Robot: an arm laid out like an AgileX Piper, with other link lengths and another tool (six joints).
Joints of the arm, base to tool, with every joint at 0 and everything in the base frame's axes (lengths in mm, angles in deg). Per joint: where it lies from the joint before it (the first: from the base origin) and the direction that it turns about. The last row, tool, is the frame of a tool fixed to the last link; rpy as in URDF.
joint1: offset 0 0 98.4 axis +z
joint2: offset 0 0 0 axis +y
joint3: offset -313.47 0 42.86 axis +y
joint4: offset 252.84 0 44.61 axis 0.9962 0 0.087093
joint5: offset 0 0 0 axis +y
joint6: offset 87.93 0 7.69 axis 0.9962 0 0.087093
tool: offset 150.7 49 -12.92 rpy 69.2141 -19.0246 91.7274
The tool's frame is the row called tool.
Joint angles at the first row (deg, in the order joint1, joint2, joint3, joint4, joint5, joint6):
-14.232 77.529 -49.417 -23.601 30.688 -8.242
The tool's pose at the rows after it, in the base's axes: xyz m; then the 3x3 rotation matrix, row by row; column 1 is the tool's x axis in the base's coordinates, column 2 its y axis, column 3 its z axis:
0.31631 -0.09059 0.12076; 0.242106 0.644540 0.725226; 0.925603 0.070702 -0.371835; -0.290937 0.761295 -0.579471
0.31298 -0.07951 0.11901; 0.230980 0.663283 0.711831; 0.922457 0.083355 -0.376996; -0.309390 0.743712 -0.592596
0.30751 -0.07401 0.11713; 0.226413 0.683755 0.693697; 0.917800 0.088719 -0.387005; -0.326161 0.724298 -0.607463
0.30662 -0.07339 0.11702; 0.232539 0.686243 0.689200; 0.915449 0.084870 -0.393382; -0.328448 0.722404 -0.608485
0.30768 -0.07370 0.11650; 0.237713 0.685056 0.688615; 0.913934 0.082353 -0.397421; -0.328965 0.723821 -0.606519
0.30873 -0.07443 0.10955; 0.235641 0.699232 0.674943; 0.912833 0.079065 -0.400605; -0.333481 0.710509 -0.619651
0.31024 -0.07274 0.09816; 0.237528 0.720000 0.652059; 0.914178 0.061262 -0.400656; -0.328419 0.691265 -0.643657
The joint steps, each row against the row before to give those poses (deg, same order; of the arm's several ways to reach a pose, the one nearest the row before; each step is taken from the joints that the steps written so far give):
4.391 -0.065 -0.428 -6.863 3.060 8.712
3.608 0.001 -0.002 -2.807 2.977 3.937
2.213 0.000 0.000 -1.444 2.692 2.112
0.448 -0.001 -0.001 -0.520 0.606 0.977
0.110 0.205 0.001 -0.503 -0.052 0.785
0.001 1.362 0.000 -0.400 -0.051 0.585
0.084 2.134 -0.050 0.195 -0.076 0.940

